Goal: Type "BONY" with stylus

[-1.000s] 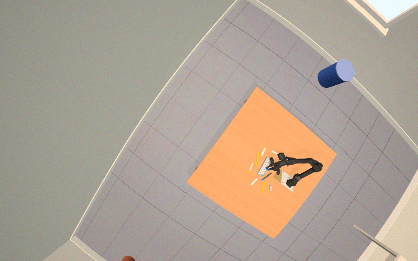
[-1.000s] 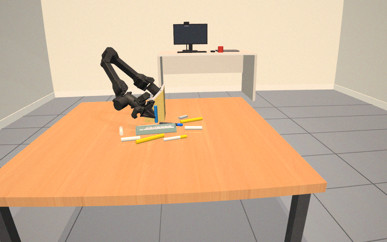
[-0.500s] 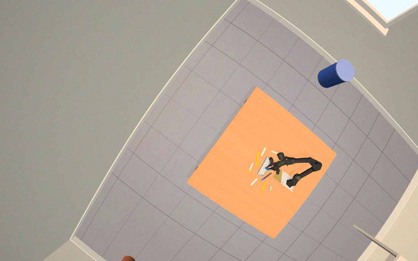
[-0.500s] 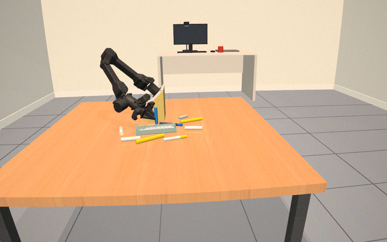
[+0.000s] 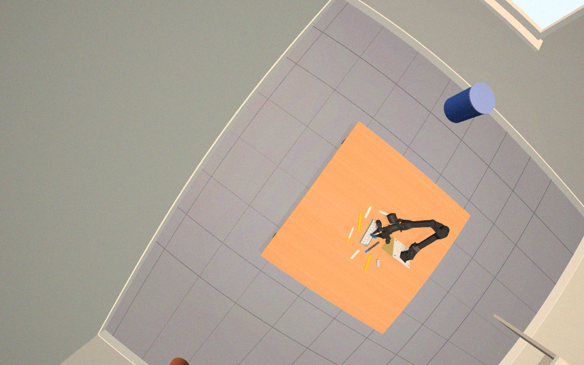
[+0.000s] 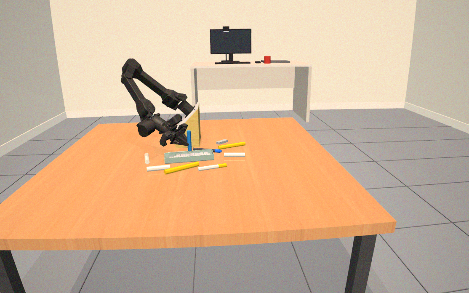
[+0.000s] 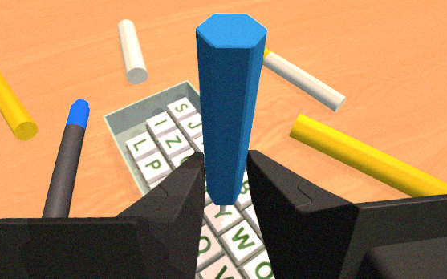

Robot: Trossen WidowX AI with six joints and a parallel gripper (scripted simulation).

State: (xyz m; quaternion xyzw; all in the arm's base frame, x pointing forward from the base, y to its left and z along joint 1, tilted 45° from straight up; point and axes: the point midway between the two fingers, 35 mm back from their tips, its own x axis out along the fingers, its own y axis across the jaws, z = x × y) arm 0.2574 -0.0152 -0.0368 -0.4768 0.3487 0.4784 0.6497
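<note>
My gripper tip is now 10 mm past the N key, 60 mm to the left of it and 60 mm above it. Round my gripper tip: yellow marker (120 mm ahead, 10 mm to the right, 60 mm below); then blue stylus (20 mm below); then D key (20 mm ahead, 60 mm to the right, 60 mm below).
</note>
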